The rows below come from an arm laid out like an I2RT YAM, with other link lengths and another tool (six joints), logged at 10 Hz.
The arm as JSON. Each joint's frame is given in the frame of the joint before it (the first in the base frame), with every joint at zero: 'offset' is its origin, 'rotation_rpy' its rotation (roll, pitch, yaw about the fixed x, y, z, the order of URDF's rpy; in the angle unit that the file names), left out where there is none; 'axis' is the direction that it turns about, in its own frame. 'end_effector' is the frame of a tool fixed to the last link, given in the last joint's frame.
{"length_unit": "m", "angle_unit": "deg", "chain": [
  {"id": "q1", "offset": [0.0, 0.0, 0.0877], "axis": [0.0, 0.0, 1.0]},
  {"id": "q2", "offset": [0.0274, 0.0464, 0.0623], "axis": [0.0, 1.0, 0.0]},
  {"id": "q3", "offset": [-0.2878, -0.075, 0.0], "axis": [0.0, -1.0, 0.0]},
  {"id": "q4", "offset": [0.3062, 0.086, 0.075], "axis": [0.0, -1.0, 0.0]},
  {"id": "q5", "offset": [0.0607, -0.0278, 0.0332], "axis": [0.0, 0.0, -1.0]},
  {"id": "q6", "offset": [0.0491, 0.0, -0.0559], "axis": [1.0, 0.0, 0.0]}
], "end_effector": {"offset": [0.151, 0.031, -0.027], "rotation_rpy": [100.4, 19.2, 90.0]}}
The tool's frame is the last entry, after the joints.
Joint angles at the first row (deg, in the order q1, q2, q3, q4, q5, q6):
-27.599, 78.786, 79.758, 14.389, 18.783, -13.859
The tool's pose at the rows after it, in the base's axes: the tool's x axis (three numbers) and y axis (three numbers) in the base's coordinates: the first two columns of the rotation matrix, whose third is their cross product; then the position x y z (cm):
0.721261, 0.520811, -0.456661, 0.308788, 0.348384, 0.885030, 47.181, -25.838, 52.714
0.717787, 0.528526, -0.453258, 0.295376, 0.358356, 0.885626, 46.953, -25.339, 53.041
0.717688, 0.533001, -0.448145, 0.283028, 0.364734, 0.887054, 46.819, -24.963, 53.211
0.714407, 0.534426, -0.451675, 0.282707, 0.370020, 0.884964, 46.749, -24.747, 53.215
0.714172, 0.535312, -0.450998, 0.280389, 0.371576, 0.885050, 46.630, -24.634, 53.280
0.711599, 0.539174, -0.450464, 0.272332, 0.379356, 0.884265, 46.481, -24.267, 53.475
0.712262, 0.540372, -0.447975, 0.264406, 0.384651, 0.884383, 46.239, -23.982, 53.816
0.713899, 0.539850, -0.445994, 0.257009, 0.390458, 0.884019, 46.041, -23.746, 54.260
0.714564, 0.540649, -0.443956, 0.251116, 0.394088, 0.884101, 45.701, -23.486, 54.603
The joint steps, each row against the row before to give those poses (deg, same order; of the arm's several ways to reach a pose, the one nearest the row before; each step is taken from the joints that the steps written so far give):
0.107, -0.360, -0.036, -0.480, -0.304, 0.006
0.073, -0.887, -0.650, 0.356, -0.760, 0.142
0.166, -0.630, -0.715, 0.674, -0.317, 0.153
0.093, -0.352, -0.343, 0.090, -0.250, -0.216
0.012, -0.302, -0.218, 0.031, -0.099, 0.019
0.120, -0.602, -0.484, 0.316, -0.436, -0.044
0.089, -0.583, -0.220, 0.113, -0.181, 0.001
0.105, -0.397, 0.077, 0.063, -0.089, -0.089
0.027, -0.686, -0.170, -0.170, -0.153, 0.022

